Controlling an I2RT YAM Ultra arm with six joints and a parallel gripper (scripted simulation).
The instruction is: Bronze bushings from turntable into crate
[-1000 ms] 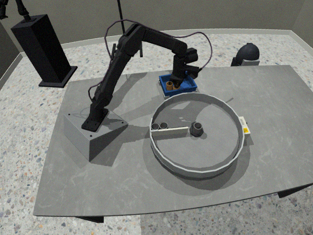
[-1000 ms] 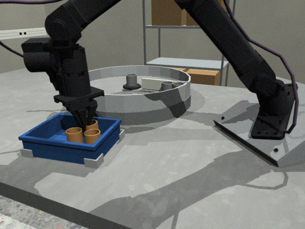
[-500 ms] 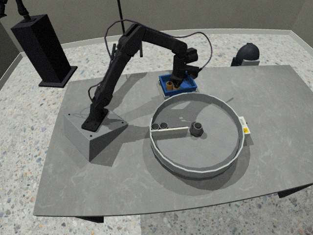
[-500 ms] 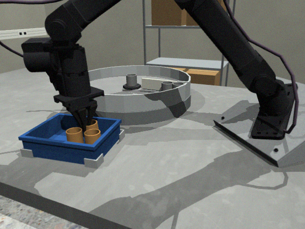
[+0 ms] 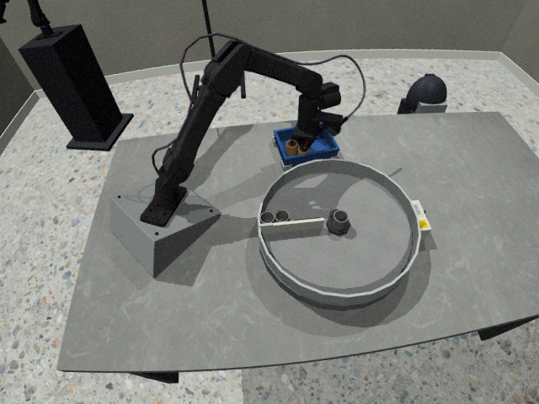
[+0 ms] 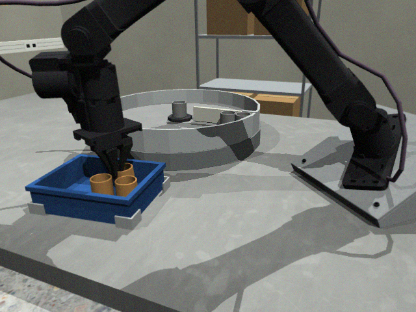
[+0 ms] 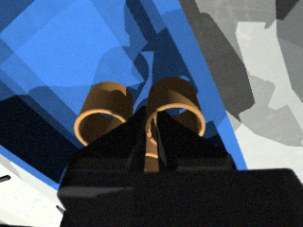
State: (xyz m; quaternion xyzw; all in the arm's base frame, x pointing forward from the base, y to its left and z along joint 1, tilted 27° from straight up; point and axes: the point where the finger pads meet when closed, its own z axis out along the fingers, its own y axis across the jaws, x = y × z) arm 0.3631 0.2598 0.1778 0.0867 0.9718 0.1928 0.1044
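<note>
The blue crate is 30 mm to the left of my hand and 10 mm below it. Also, from my hand: turntable 120 mm ahead, 300 mm to the right, 20 mm above.
</note>
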